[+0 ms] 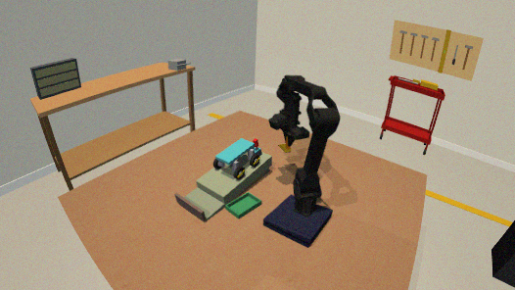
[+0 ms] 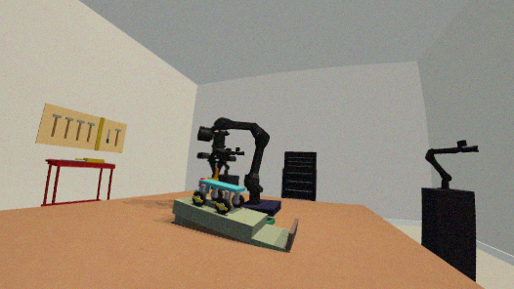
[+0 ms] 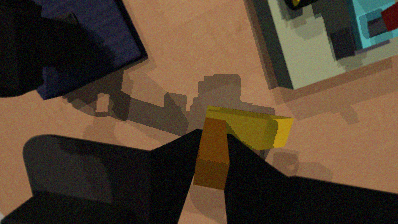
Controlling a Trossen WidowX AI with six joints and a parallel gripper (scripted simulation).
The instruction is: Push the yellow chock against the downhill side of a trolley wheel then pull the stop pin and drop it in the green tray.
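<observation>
Right now my gripper tip is 2 cm short of the yellow chock, 1 cm to the left of it and 1 cm above it. From my gripper tip the other things lie so: ramp (14 cm ahead, 15 cm to the left, 13 cm below); then red-headed stop pin (13 cm ahead, 4 cm to the left, 5 cm below); then trolley (14 cm ahead, 14 cm to the left, 6 cm below).
</observation>
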